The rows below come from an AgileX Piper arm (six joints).
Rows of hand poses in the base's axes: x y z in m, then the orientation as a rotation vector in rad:
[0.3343, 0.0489, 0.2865, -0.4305, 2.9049, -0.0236]
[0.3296, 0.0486, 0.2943, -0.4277, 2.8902, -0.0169]
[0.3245, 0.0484, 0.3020, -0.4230, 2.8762, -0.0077]
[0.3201, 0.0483, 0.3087, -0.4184, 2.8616, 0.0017]
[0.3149, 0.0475, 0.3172, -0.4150, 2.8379, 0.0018]
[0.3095, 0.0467, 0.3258, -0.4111, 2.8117, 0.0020]
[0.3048, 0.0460, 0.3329, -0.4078, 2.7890, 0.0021]
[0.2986, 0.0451, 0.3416, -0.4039, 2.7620, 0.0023]
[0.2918, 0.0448, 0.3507, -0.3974, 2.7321, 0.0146]
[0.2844, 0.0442, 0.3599, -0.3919, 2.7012, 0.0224]
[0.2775, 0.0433, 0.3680, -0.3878, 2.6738, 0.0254]
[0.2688, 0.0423, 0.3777, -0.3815, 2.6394, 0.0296]
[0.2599, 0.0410, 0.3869, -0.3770, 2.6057, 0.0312]
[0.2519, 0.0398, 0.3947, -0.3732, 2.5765, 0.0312]
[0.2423, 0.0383, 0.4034, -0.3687, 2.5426, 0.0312]
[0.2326, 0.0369, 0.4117, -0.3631, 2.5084, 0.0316]
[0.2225, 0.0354, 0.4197, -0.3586, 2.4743, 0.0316]
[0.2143, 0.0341, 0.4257, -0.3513, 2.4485, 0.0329]
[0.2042, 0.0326, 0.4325, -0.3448, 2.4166, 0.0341]
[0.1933, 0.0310, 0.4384, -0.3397, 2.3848, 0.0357]
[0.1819, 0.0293, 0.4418, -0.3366, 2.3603, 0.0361]
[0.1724, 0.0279, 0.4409, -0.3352, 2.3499, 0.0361]
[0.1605, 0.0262, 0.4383, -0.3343, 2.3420, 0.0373]
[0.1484, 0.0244, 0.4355, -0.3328, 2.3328, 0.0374]
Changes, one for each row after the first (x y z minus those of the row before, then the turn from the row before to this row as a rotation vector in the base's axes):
[-0.0047, -0.0003, 0.0078, 0.0066, -0.0142, 0.0002]
[-0.0051, -0.0002, 0.0077, 0.0085, -0.0135, -0.0010]
[-0.0044, -0.0001, 0.0067, 0.0087, -0.0140, -0.0009]
[-0.0052, -0.0008, 0.0085, 0.0035, -0.0237, 0.0000]
[-0.0054, -0.0008, 0.0086, 0.0040, -0.0262, 0.0000]
[-0.0047, -0.0007, 0.0071, 0.0034, -0.0227, 0.0000]
[-0.0062, -0.0009, 0.0087, 0.0041, -0.0270, 0.0000]
[-0.0068, -0.0003, 0.0091, 0.0132, -0.0289, 0.0000]
[-0.0074, -0.0006, 0.0092, 0.0102, -0.0302, 0.0002]
[-0.0069, -0.0009, 0.0081, 0.0063, -0.0271, 0.0002]
[-0.0087, -0.0010, 0.0097, 0.0084, -0.0340, -0.0005]
[-0.0089, -0.0013, 0.0092, 0.0062, -0.0334, 0.0002]
[-0.0080, -0.0012, 0.0078, 0.0044, -0.0291, 0.0000]
[-0.0096, -0.0015, 0.0087, 0.0051, -0.0338, 0.0000]
[-0.0097, -0.0014, 0.0083, 0.0057, -0.0342, -0.0007]
[-0.0101, -0.0015, 0.0080, 0.0051, -0.0340, 0.0000]
[-0.0082, -0.0013, 0.0060, 0.0058, -0.0260, -0.0025]
[-0.0101, -0.0015, 0.0068, 0.0063, -0.0319, -0.0014]
[-0.0109, -0.0016, 0.0059, 0.0062, -0.0316, -0.0003]
[-0.0114, -0.0017, 0.0034, 0.0039, -0.0244, 0.0001]
[-0.0095, -0.0014, -0.0009, 0.0016, -0.0104, -0.0001]
[-0.0119, -0.0017, -0.0026, 0.0020, -0.0077, 0.0004]
[-0.0121, -0.0018, -0.0028, 0.0015, -0.0092, -0.0002]

